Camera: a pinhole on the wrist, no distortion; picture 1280 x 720 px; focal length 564.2 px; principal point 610.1 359.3 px. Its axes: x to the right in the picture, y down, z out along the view. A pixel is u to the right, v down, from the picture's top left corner.
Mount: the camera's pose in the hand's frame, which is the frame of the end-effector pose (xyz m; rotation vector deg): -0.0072 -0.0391 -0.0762 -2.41 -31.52 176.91
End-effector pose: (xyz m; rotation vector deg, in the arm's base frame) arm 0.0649 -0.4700 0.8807 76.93 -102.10 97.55
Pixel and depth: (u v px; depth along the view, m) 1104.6 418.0 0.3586
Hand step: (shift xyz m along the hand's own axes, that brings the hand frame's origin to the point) -0.3312 -0.1949 0.2393
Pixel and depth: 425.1 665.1 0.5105
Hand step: 0.1461 -0.4766 0.3114
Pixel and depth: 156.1 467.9 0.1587
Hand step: 0.1161 -0.1238 0.0654
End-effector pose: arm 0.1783 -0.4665 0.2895 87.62 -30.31 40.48
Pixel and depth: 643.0 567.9 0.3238
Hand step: -0.0349 -0.2631 0.1857
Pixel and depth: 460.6 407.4 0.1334
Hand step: 0.0245 -0.0962 0.0459
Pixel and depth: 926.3 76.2 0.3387
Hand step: -0.2062 0.0053 0.2954
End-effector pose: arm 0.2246 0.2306 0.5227 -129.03 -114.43 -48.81
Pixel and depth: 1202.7 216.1 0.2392
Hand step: -0.2649 -0.0623 0.1628
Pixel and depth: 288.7 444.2 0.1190
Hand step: 0.0573 -0.0976 0.0310
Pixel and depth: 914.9 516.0 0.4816
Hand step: -0.2805 -0.3284 0.3228
